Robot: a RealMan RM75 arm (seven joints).
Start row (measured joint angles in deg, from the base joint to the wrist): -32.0 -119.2 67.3 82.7 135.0 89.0 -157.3
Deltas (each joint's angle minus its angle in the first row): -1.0 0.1 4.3 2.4 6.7 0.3 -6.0; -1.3 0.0 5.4 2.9 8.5 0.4 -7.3; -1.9 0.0 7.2 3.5 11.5 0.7 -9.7; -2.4 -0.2 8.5 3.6 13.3 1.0 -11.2; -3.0 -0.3 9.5 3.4 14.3 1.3 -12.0; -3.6 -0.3 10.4 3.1 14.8 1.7 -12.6; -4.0 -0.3 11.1 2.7 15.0 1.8 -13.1; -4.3 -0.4 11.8 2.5 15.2 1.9 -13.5; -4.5 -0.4 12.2 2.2 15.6 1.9 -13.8; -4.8 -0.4 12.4 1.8 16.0 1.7 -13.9; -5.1 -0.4 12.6 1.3 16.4 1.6 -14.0; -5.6 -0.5 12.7 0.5 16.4 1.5 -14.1; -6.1 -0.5 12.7 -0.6 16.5 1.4 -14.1; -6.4 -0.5 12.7 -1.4 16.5 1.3 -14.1; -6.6 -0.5 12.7 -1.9 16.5 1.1 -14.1; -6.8 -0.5 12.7 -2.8 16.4 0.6 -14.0; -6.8 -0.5 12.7 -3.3 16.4 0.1 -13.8; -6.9 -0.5 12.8 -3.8 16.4 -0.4 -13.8; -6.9 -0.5 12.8 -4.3 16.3 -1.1 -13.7; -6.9 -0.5 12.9 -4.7 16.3 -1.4 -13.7; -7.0 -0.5 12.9 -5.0 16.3 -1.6 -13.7; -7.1 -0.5 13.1 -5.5 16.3 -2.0 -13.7
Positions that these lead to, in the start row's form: -33.0 -119.1 71.6 85.1 141.7 89.3 -163.3; -33.3 -119.2 72.7 85.6 143.5 89.4 -164.6; -33.9 -119.2 74.5 86.2 146.5 89.7 -167.0; -34.4 -119.4 75.8 86.3 148.3 90.0 -168.5; -35.0 -119.5 76.8 86.1 149.3 90.3 -169.3; -35.6 -119.5 77.7 85.8 149.8 90.7 -169.9; -36.0 -119.5 78.4 85.4 150.0 90.8 -170.4; -36.3 -119.6 79.1 85.2 150.2 90.9 -170.8; -36.5 -119.6 79.5 84.9 150.6 90.9 -171.1; -36.8 -119.6 79.7 84.5 151.0 90.7 -171.2; -37.1 -119.6 79.9 84.0 151.4 90.6 -171.3; -37.6 -119.7 80.0 83.2 151.4 90.5 -171.4; -38.1 -119.7 80.0 82.1 151.5 90.4 -171.4; -38.4 -119.7 80.0 81.3 151.5 90.3 -171.4; -38.6 -119.7 80.0 80.8 151.5 90.1 -171.4; -38.8 -119.7 80.0 79.9 151.4 89.6 -171.3; -38.8 -119.7 80.0 79.4 151.4 89.1 -171.1; -38.9 -119.7 80.1 78.9 151.4 88.6 -171.1; -38.9 -119.7 80.1 78.4 151.3 87.9 -171.0; -38.9 -119.7 80.2 78.0 151.3 87.6 -171.0; -39.0 -119.7 80.2 77.7 151.3 87.4 -171.0; -39.1 -119.7 80.4 77.2 151.3 87.0 -171.0
